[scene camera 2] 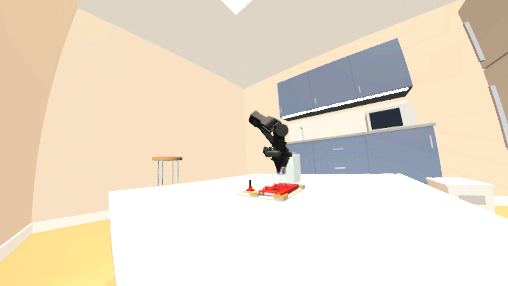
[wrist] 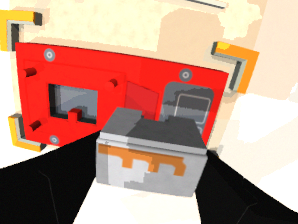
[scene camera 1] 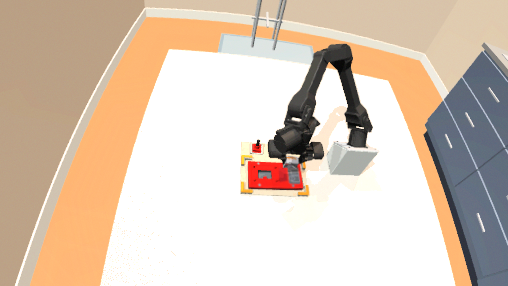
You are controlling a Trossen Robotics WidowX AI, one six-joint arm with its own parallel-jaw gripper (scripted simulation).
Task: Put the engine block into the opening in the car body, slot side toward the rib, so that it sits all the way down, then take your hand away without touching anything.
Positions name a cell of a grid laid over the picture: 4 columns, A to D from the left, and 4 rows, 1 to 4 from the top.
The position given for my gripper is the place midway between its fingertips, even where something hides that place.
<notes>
My gripper (scene camera 1: C3) carries a grey engine block.
My gripper is seen too in the wrist view (wrist: C3).
</notes>
